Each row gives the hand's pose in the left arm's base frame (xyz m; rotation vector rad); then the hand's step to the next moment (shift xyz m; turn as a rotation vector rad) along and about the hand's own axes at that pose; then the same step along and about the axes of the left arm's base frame.
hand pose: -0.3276 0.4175 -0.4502 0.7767 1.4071 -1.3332
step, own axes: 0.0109 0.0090 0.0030 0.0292 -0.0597 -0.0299
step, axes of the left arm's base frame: 0.0059 -0.0032 -0.0128 -0.0708 0.0126 -0.0118
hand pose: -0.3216 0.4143 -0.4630 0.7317 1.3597 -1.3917
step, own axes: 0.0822 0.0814 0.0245 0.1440 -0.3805 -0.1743
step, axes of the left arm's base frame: 0.0561 -0.0313 -0.0993 -0.4349 0.0752 -0.0335
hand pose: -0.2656 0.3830 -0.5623 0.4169 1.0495 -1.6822
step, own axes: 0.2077 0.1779 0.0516 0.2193 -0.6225 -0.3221
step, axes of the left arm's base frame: 0.0926 -0.1740 -0.1965 -0.7134 0.1623 -0.0636
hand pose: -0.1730 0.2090 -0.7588 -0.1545 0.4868 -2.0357
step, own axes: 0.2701 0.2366 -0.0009 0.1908 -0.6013 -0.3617
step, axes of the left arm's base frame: 0.0580 -0.3331 -0.1210 -0.6942 0.1889 -0.1056
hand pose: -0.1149 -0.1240 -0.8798 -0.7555 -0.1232 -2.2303
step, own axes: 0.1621 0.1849 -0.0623 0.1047 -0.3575 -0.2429
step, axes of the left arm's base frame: 0.0124 -0.2530 0.0126 -0.4215 0.1092 -0.0904
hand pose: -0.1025 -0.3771 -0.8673 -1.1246 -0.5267 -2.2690
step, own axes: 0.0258 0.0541 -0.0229 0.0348 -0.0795 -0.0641
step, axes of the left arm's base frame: 0.0073 -0.0623 0.0133 -0.1055 0.0152 -0.0165
